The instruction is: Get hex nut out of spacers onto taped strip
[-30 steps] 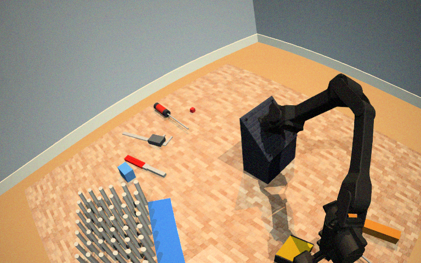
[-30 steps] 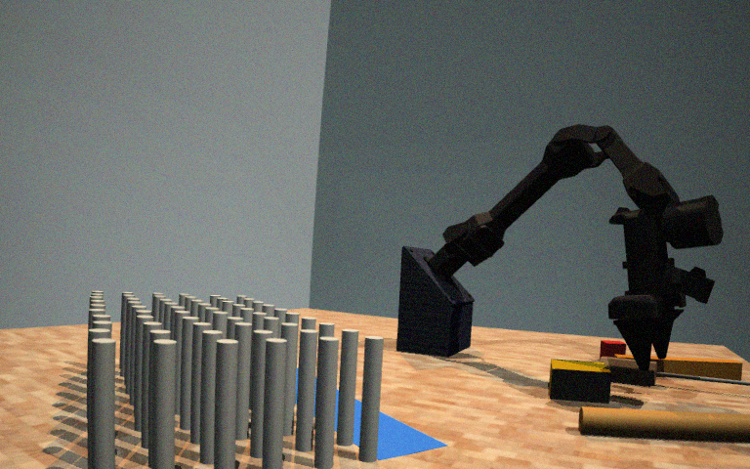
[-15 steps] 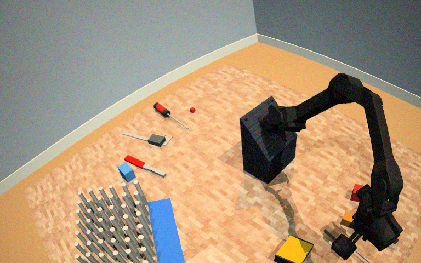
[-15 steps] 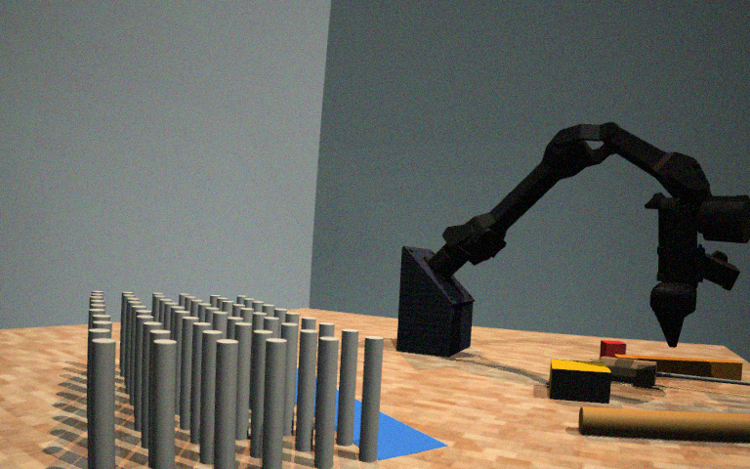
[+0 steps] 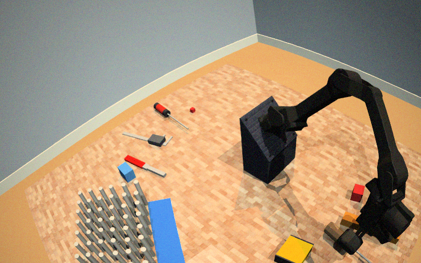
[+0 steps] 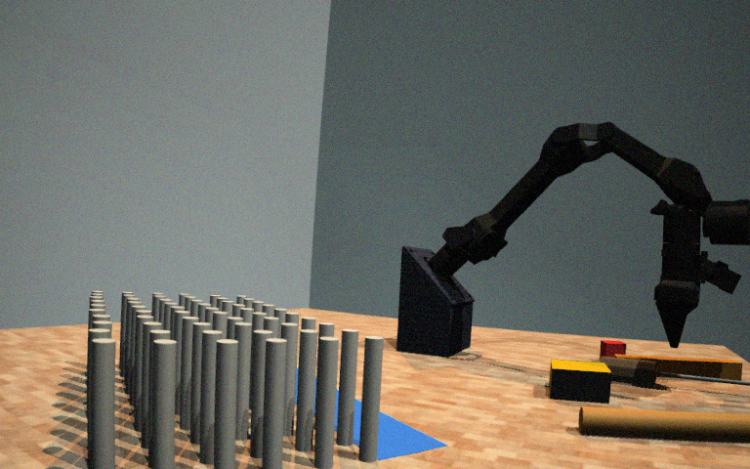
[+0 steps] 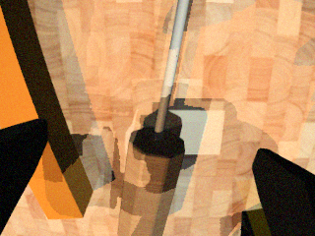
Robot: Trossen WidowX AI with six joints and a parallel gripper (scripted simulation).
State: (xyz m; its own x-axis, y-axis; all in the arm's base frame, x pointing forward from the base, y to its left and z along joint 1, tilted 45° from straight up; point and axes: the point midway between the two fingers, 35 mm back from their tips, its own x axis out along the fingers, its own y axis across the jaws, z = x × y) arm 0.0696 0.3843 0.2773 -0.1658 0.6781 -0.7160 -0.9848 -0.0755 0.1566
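Now: the hook tool 60 mm below my gripper tip, 30 mm to the left of it and 10 mm ahead of it. The rest, counted from my gripper tip: orange bar (90 mm behind, 60 mm below, 10 mm to the left); then blue taped strip (400 mm to the right, 380 mm ahead, 70 mm below); then yellow block (130 mm to the right, 130 mm ahead, 50 mm below).
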